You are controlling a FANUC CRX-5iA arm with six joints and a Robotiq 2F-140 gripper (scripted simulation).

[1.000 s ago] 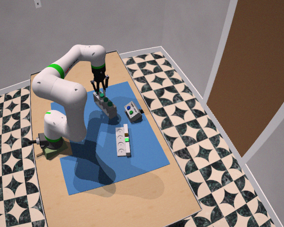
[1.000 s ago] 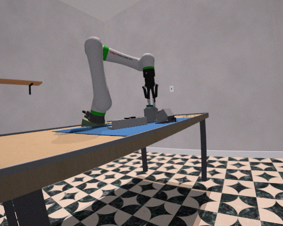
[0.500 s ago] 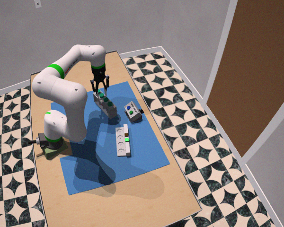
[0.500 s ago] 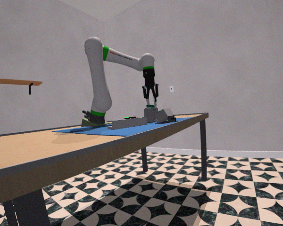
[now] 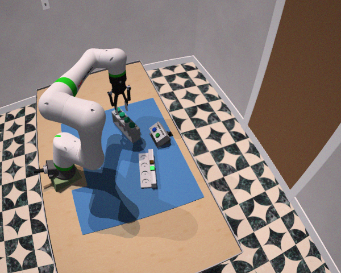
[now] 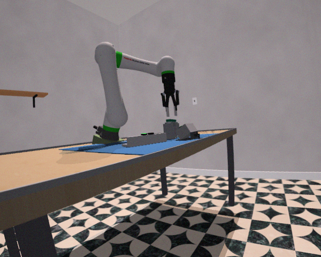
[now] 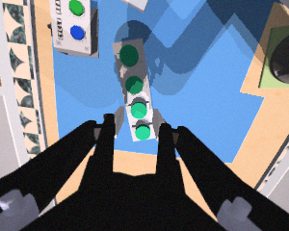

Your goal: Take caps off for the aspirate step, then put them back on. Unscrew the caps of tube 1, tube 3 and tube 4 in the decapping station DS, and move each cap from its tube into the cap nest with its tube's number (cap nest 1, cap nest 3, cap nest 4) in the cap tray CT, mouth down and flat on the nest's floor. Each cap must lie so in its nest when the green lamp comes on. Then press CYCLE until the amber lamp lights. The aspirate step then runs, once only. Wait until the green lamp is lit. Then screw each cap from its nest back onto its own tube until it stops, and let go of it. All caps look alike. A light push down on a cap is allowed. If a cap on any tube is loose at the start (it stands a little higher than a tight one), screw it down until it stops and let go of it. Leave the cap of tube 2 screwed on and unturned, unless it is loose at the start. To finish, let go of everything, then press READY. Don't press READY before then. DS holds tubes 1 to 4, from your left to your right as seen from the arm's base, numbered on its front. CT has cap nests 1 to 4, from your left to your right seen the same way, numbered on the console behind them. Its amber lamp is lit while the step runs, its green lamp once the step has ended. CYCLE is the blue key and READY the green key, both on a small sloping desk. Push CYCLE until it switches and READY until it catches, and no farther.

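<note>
Now: hand 19 cm to the left of the green ready key, 15 cm short of it and 11 cm above it. Round my hand: sloping key desk 17 cm to the right, 17 cm ahead, 12 cm below; then blue cycle key 15 cm ahead, 14 cm to the right, 11 cm below.
</note>
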